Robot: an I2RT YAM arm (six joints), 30 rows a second.
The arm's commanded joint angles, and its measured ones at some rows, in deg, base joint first. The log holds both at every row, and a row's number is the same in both.
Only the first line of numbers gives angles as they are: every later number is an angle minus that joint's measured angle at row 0.
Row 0, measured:
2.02, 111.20, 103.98, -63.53, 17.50, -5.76
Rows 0 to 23, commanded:
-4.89, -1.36, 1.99, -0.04, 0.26, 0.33
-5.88, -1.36, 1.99, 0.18, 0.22, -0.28
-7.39, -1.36, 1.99, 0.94, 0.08, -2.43
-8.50, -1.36, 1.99, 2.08, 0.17, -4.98
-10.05, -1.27, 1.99, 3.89, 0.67, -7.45
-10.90, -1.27, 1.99, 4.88, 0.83, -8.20
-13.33, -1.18, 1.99, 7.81, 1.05, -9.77
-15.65, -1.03, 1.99, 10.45, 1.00, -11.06
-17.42, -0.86, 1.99, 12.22, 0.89, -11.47
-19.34, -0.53, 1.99, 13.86, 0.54, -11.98
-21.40, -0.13, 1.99, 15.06, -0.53, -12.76
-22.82, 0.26, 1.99, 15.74, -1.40, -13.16
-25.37, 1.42, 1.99, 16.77, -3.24, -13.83
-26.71, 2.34, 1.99, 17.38, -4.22, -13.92
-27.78, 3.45, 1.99, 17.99, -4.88, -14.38
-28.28, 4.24, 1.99, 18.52, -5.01, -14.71
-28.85, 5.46, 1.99, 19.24, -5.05, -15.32
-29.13, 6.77, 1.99, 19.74, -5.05, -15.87
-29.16, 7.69, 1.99, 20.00, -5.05, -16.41
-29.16, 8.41, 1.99, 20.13, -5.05, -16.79
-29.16, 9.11, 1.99, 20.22, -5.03, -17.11
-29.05, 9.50, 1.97, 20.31, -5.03, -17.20
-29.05, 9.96, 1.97, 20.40, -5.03, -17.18
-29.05, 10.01, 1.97, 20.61, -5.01, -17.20
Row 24, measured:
-29.37, 9.18, 0.42, 19.89, -4.09, -15.54
